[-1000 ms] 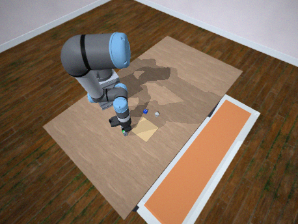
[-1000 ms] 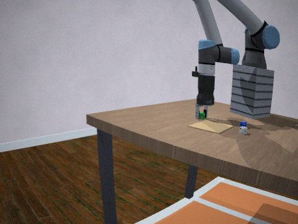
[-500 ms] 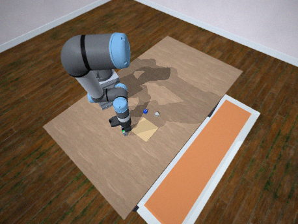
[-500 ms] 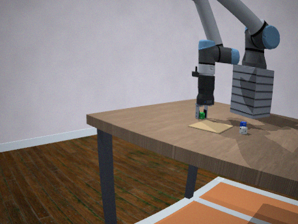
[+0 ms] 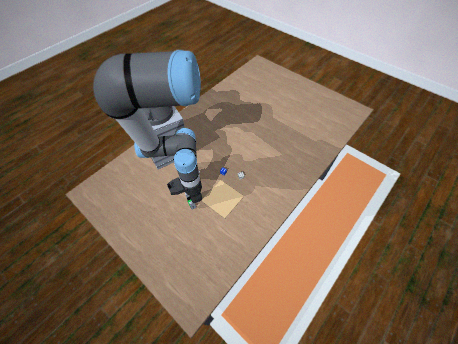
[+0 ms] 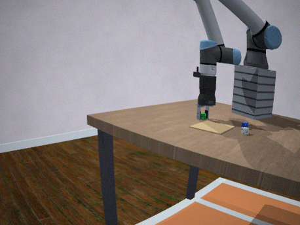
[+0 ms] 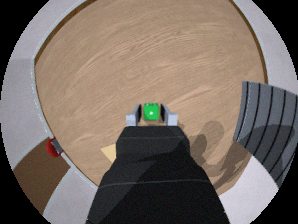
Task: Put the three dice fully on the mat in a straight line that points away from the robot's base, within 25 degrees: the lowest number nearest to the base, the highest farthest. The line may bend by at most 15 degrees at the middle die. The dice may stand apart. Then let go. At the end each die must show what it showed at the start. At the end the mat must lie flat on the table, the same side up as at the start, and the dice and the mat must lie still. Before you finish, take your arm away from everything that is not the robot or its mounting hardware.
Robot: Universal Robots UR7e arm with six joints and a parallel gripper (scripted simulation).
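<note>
Now: hand 10 mm above the green die. Also, from my hand: tan mat (110 mm to the left, 90 mm ahead, 20 mm below); blue die (220 mm to the left, 10 mm below, 10 mm ahead); white die (250 mm to the left, 90 mm ahead, 10 mm below).
</note>
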